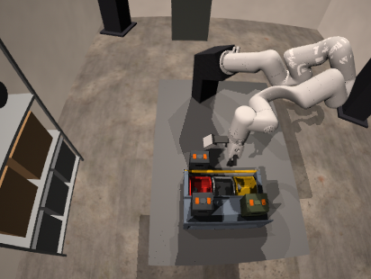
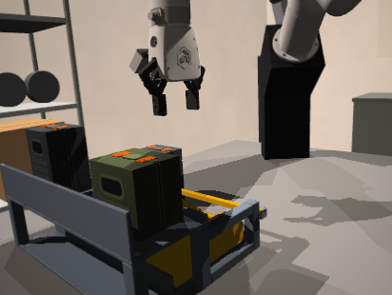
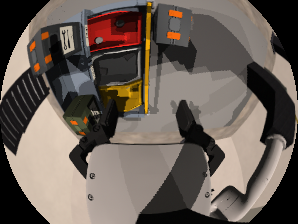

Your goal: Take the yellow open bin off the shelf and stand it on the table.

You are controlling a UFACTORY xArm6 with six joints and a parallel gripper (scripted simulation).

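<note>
The yellow bar lies 18 cm below my hand. Round my hand: grey bin (19 cm below, 10 cm ahead, 3 cm to the left); then red bin (19 cm below, 13 cm ahead, 7 cm to the right); then yellow open bin (19 cm below, 14 cm to the left, 6 cm ahead).
</note>
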